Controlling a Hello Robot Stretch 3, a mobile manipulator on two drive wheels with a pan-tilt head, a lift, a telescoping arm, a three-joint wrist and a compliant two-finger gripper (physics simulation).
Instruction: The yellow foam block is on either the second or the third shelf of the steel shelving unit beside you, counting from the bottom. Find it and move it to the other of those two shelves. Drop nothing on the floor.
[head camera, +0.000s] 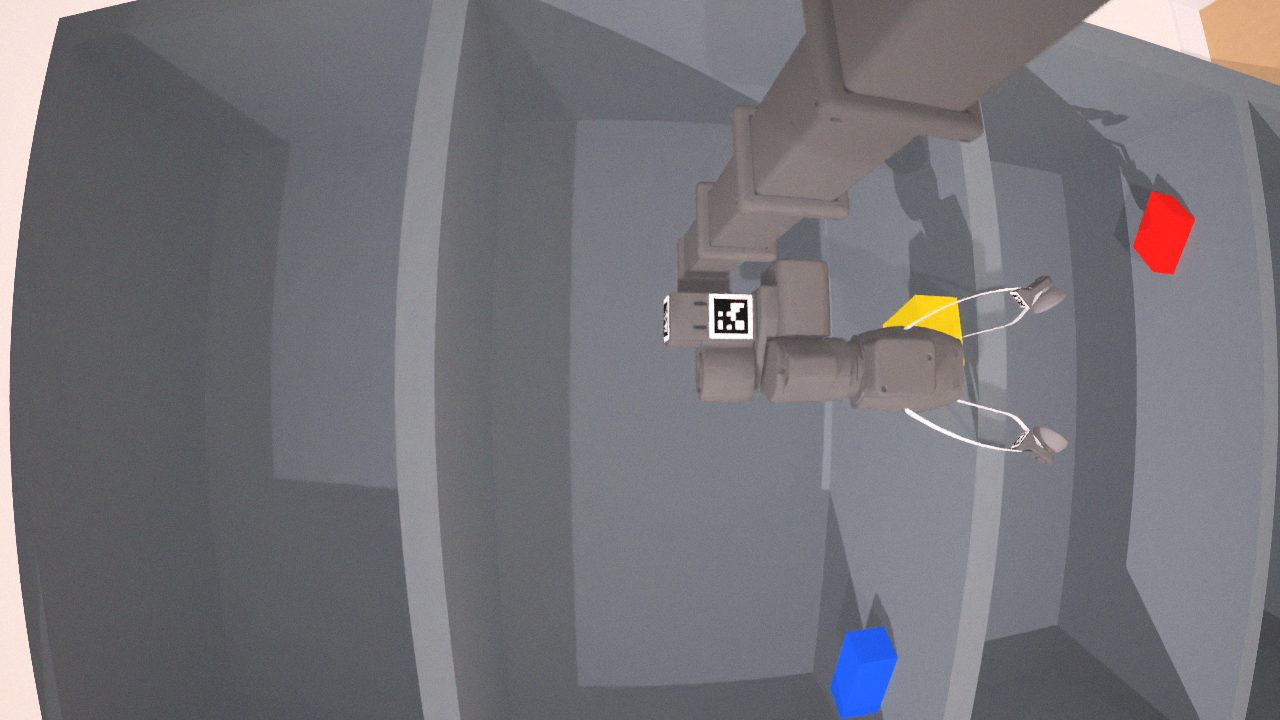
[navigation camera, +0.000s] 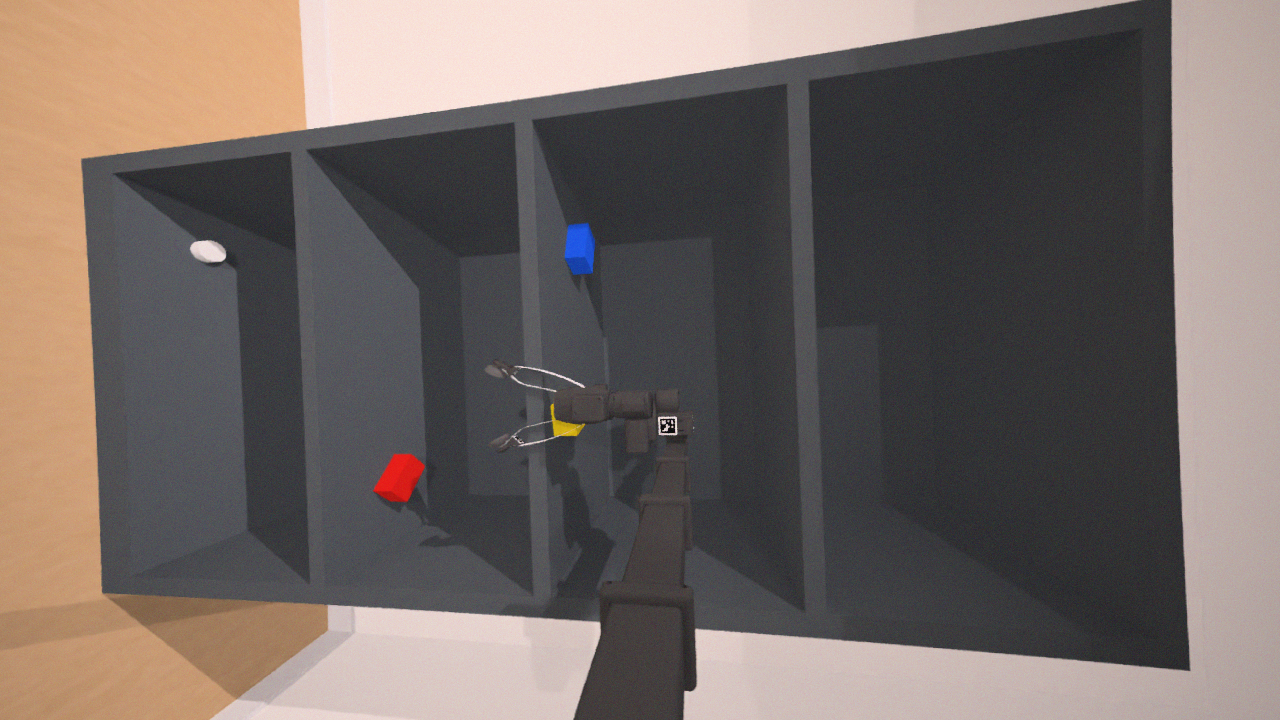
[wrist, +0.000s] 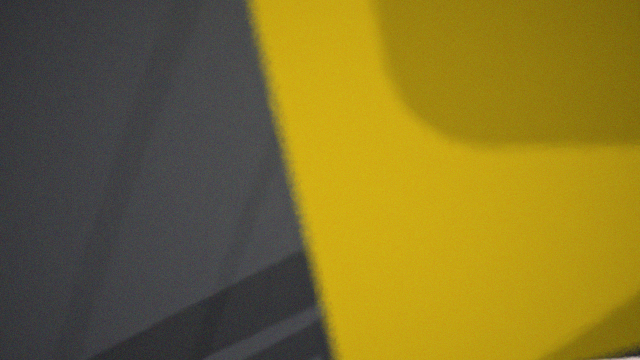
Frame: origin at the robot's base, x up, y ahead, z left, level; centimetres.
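Seen in the pictures: gripper, fingertip midpoint: (head camera: 1064, 369) (navigation camera: 487, 406).
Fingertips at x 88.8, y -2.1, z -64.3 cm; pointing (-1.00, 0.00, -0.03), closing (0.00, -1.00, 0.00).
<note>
Pixels of each thing's top centre, then the offset from my fingertips to it. "*": a spot on its surface instead.
- yellow foam block, middle of its top: (head camera: 902, 343) (navigation camera: 582, 412) dy -2.6, dx +14.8, dz -8.5 cm
- steel shelving unit, surface spot: (head camera: 980, 537) * dy +14.2, dx +9.1, dz -0.5 cm
- blue block, middle of its top: (head camera: 844, 676) (navigation camera: 590, 248) dy +32.4, dx +14.8, dz -18.9 cm
- red block, middle of its top: (head camera: 1152, 231) (navigation camera: 409, 477) dy -18.8, dx -30.9, dz -16.8 cm
- white rounded object, middle of its top: (navigation camera: 212, 251) dy +37.6, dx -78.8, dz -14.2 cm
The yellow foam block (head camera: 947, 323) (navigation camera: 567, 428) (wrist: 450, 210) lies on the third shelf from the bottom of the steel shelving unit (head camera: 980, 537) (navigation camera: 529, 268). My gripper (head camera: 1047, 368) (navigation camera: 503, 405) is open, its fingers spread wide, pointing down past the front edge of the third shelf's board. The gripper's body covers part of the block in the head and navigation views. The wrist view shows the block very close, filling the right side, with a shadow on it. The gripper's fingers do not show in the wrist view.
A blue block (head camera: 864, 671) (navigation camera: 580, 248) lies on the third shelf, off to one side. A red block (head camera: 1163, 232) (navigation camera: 399, 477) lies on the second shelf. A white rounded object (navigation camera: 207, 251) lies on the bottom shelf. Upright side walls and shelf boards bound each compartment.
</note>
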